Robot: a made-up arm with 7 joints. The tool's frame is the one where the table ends. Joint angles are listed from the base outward.
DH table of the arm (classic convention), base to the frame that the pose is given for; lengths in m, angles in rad. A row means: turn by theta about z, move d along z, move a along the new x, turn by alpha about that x. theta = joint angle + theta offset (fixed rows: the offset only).
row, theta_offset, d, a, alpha
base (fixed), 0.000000, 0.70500, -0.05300, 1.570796
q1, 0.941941, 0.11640, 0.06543, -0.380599
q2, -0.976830, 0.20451, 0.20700, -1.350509
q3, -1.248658, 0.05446, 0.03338, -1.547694
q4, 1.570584, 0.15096, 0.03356, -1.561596
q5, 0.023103, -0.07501, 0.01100, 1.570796
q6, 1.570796, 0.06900, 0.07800, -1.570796
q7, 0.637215, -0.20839, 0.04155, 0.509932
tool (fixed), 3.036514, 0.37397, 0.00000, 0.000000
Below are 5 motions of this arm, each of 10 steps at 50 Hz.
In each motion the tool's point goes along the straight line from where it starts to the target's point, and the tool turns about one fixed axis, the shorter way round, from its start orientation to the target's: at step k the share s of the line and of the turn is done. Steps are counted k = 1, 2, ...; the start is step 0. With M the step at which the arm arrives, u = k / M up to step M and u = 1 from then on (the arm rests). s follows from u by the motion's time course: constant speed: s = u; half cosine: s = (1 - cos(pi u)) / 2; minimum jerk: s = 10 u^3 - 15 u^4 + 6 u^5.
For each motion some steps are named. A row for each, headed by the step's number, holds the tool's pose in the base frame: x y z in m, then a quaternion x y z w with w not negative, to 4 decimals.
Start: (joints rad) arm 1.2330 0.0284 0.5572 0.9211 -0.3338 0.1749 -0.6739
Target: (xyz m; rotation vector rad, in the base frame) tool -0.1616 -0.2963 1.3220 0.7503 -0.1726 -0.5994
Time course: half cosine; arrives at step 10
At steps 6, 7, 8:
6: -0.1541 -0.3000 1.3202 0.3593 -0.0694 -0.2673 0.8914
7: -0.1571 -0.2985 1.3209 0.3598 -0.0748 -0.2757 0.8882
8: -0.1595 -0.2973 1.3215 0.3601 -0.0792 -0.2823 0.8856

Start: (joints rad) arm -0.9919 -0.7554 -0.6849 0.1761 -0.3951 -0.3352 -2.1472
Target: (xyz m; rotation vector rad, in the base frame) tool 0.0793 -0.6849 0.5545 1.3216 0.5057 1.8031
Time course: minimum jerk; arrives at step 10
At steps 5, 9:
5: 0.0695 -0.6917 0.5539 0.5291 0.1811 0.7140 0.4211
9: 0.0791 -0.6850 0.5545 0.5254 0.2007 0.7167 0.4123

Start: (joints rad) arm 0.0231 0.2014 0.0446 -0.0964 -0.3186 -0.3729 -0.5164
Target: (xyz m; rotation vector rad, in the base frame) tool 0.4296 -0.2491 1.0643 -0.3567 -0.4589 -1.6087
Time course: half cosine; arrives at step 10
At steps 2, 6, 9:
2: 0.4414 -0.2437 1.0515 -0.1733 -0.2074 -0.7222 0.6367
6: 0.4341 -0.2470 1.0594 -0.1635 -0.2044 -0.7146 0.6487
9: 0.4299 -0.2490 1.0640 -0.1578 -0.2026 -0.7102 0.6555

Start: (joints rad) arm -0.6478 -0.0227 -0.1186 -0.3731 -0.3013 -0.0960 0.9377
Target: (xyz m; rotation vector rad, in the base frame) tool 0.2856 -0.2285 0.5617 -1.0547 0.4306 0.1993
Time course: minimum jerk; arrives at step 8
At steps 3, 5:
3: 0.2969 -0.2242 0.5856 -0.4837 0.1630 0.0544 0.8582
5: 0.2899 -0.2269 0.5708 -0.4931 0.1882 0.0791 0.8457

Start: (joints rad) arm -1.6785 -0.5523 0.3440 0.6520 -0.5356 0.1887 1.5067
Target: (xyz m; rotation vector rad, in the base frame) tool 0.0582 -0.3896 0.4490 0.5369 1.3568 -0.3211
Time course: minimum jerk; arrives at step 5
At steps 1, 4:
1: 0.0536 -0.3927 0.4570 0.2336 0.6046 -0.1458 0.7474
4: 0.0579 -0.3898 0.4495 0.2435 0.6163 -0.1460 0.7346

